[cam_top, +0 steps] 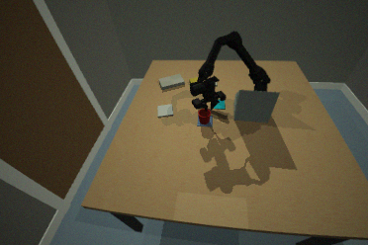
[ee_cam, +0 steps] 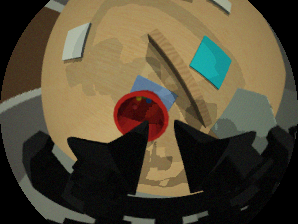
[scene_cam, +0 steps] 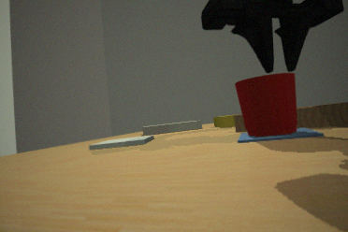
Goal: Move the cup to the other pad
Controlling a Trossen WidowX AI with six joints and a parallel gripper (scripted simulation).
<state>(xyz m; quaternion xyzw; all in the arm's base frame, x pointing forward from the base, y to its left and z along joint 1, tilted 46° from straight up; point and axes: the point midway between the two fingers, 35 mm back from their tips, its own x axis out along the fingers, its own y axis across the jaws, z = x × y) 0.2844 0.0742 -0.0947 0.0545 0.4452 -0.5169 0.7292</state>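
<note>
Now: gripper tip 20 mm short of the red cup, 10 mm to the right of it and 40 mm above it. From my gripper tip the other things lie so: blue pad: 20 mm ahead, 10 mm to the left, 90 mm below; then low wooden wall: 10 mm behind, 70 mm to the right, 80 mm below; then cyan pad: 40 mm behind, 150 mm to the right, 90 mm below.
</note>
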